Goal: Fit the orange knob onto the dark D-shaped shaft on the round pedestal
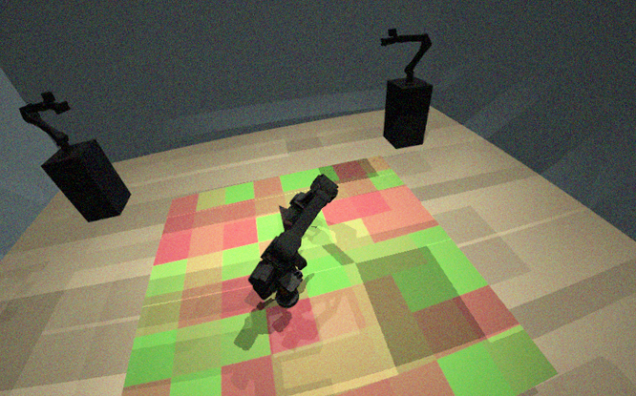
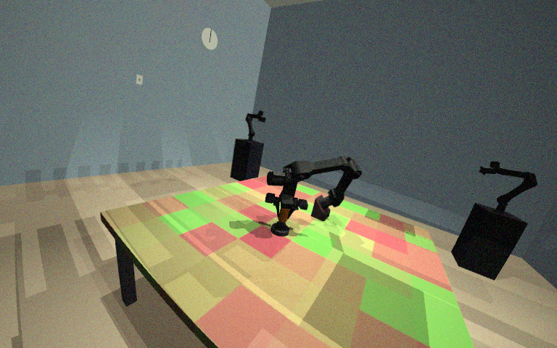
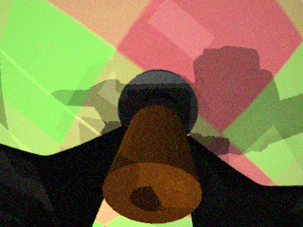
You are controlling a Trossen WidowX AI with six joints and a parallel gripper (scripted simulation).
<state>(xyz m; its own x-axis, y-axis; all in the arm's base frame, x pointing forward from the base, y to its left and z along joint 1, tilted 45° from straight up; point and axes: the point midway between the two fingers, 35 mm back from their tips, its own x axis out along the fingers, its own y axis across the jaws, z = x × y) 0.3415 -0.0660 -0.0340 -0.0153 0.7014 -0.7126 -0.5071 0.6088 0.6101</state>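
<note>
Now: the orange knob 2 cm above my gripper tip. Also, from my gripper tip: round dark pedestal (4 cm below).
</note>
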